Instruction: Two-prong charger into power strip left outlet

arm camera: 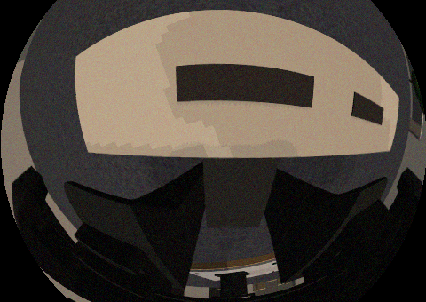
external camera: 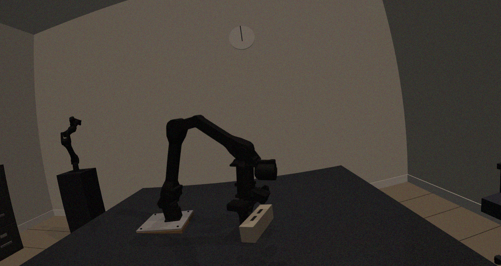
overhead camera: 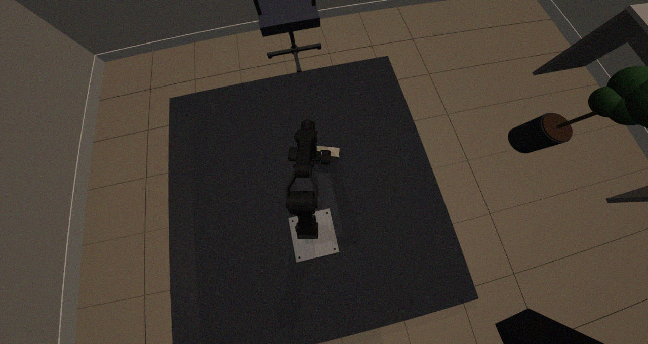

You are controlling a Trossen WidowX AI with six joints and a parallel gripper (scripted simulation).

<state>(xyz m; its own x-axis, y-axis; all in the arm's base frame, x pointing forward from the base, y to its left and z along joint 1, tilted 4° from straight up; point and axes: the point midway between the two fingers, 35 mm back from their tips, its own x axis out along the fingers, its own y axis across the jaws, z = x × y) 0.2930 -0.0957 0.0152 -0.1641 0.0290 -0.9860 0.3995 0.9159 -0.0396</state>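
The two-prong charger is 20 mm ahead of my gripper tip, 10 mm to the right of it and 10 mm above it.
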